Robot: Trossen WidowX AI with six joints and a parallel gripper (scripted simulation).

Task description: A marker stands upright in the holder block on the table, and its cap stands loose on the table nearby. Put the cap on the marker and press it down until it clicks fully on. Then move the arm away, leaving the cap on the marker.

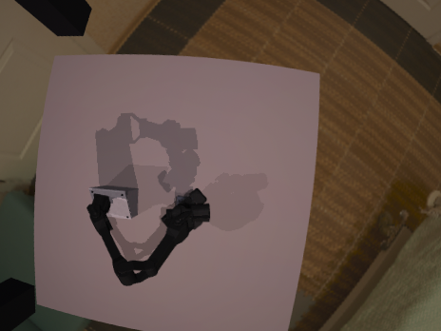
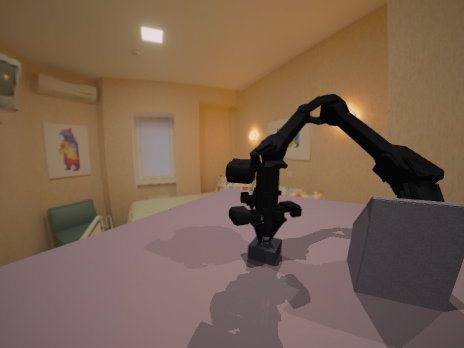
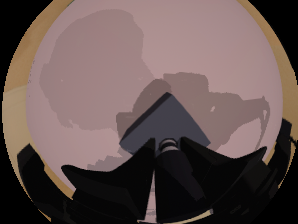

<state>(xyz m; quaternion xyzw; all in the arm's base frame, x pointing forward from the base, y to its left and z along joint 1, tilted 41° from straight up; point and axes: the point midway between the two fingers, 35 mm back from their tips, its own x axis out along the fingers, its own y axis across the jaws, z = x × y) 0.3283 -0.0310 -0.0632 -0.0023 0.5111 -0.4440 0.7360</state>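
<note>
Right now my gripper tip is 50 mm below the dark marker cap.
</note>
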